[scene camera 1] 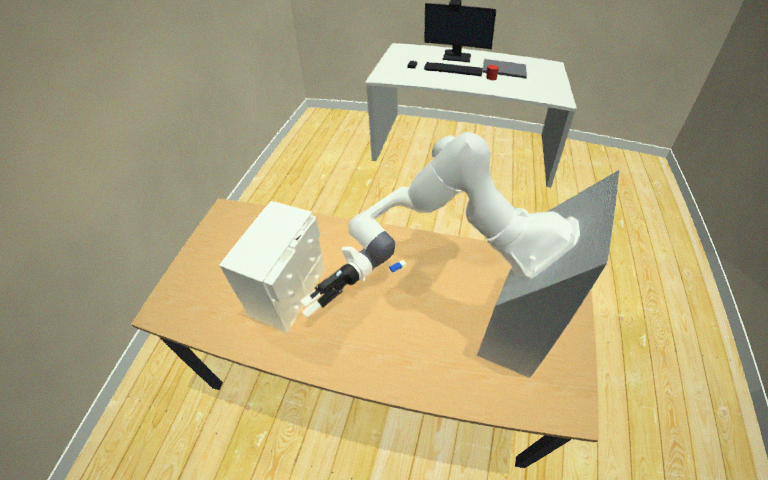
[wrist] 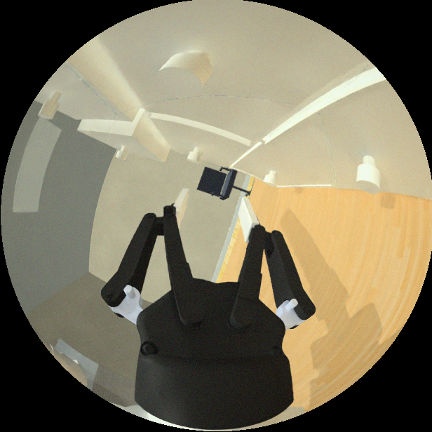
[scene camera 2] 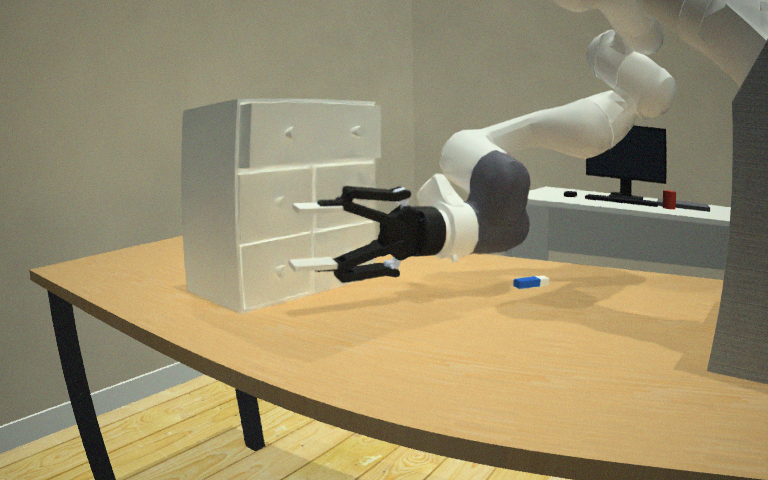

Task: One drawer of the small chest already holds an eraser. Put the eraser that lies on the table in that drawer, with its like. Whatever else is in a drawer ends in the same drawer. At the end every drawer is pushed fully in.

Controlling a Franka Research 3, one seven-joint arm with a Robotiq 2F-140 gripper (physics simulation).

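Note:
The small white chest (scene camera 1: 263, 234) (scene camera 2: 209, 203) (wrist: 300, 55) stands at the table's far left end. Its wide top drawer (scene camera 2: 322, 148) stands slightly out. The four smaller drawers below look flush in the scene camera 2 view. The insides of all drawers are hidden, so the eraser inside does not show. The blue and white eraser (scene camera 1: 396, 266) (scene camera 2: 529, 281) lies on the table, to the right of the chest. My gripper (scene camera 1: 307, 305) (scene camera 2: 293, 235) (wrist: 213, 201) is partly open and empty. Its fingers, one above the other, point across the left small drawers' fronts; contact is unclear.
The wooden table (scene camera 1: 396, 362) (scene camera 2: 453, 350) carries the chest and the grey arm mount (scene camera 1: 543, 305) (scene camera 2: 741, 243) at its right end. A white desk (scene camera 1: 385, 73) (scene camera 2: 617, 208) with a monitor (scene camera 1: 459, 25) (scene camera 2: 648, 155) and a red cup (scene camera 1: 492, 72) (scene camera 2: 669, 199) stands behind.

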